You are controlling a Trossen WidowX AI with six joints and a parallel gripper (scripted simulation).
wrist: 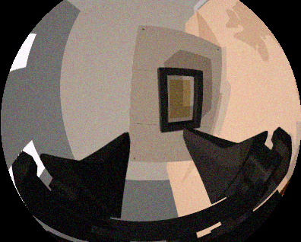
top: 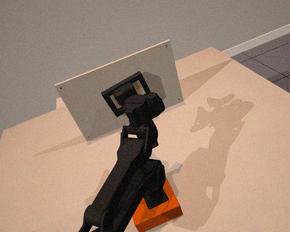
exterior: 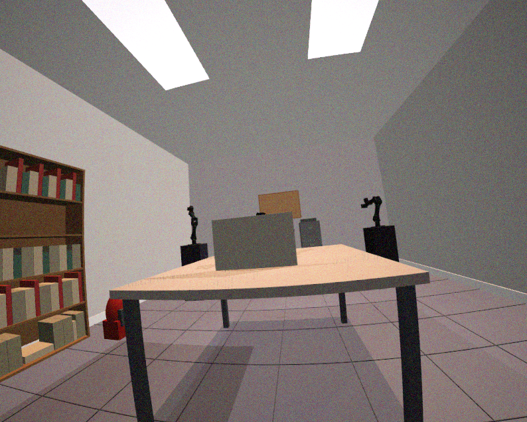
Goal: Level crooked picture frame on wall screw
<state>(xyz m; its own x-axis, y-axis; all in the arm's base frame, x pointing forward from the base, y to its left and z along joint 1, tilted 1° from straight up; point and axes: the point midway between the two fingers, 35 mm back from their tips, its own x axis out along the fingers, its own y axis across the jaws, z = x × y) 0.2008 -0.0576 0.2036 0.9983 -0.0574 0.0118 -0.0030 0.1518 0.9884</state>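
Now: gripper tip 20 cm short of the picture frame, 9 cm above it and 2 cm to the left of it. Also, from my gripper tip: wall board (21 cm ahead, 10 cm below, 1 cm to the right).
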